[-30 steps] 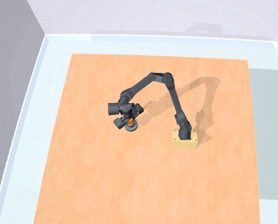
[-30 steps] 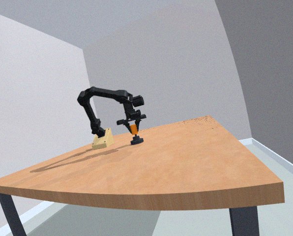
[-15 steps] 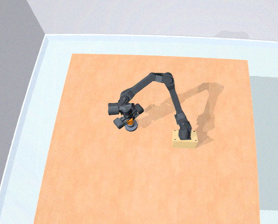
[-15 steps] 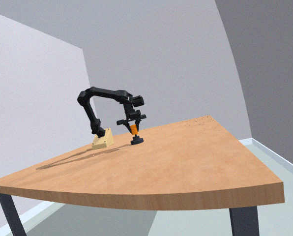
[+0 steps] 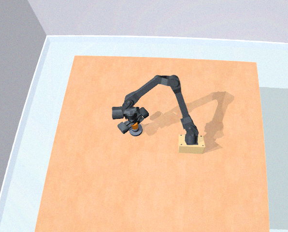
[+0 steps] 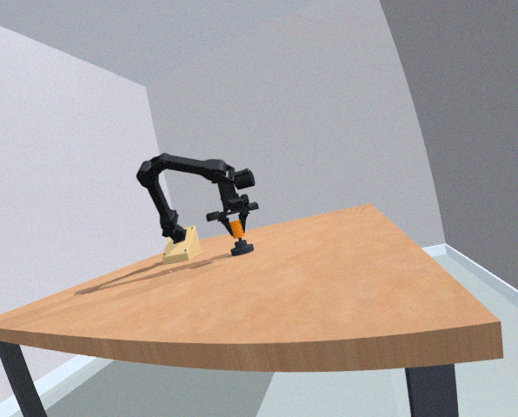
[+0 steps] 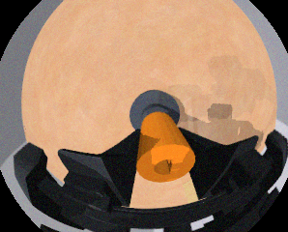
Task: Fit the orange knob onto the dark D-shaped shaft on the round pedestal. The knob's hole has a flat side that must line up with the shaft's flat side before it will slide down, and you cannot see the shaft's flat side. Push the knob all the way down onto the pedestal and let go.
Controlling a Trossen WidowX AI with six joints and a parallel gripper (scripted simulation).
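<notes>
My gripper tip is 4 cm above the dark round pedestal. Also, from my gripper tip: orange knob 2 cm above.
</notes>
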